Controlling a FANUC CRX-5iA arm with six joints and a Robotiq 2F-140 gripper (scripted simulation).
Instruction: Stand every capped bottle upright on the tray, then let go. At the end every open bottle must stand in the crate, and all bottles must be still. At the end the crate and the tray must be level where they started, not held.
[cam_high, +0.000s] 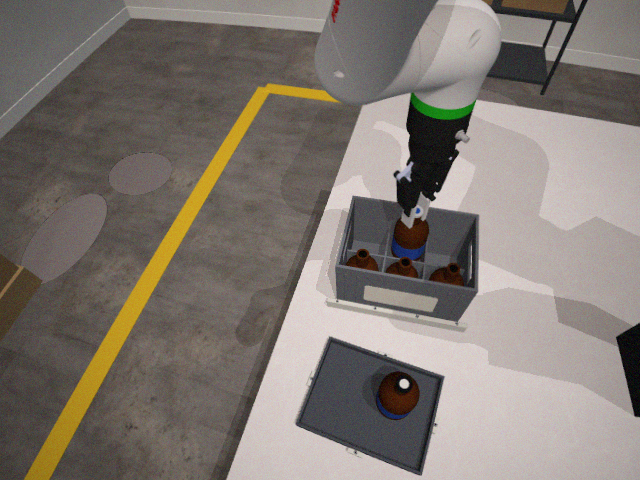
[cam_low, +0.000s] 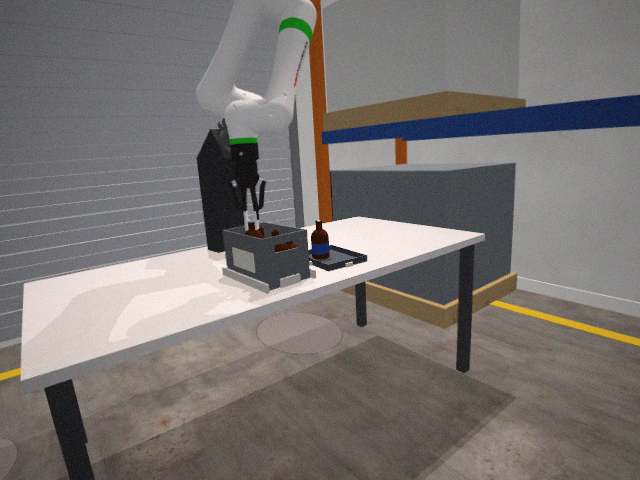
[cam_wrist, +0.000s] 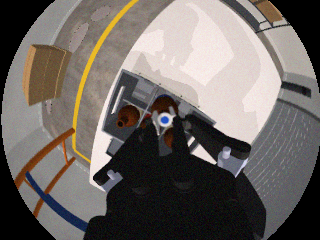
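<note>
Now: the grey crate 130 mm below my hand, 40 mm to the left of it and 10 mm behind it. The rest, counted from my hand: flat tray (340 mm to the left, 200 mm below, 40 mm behind).
</note>
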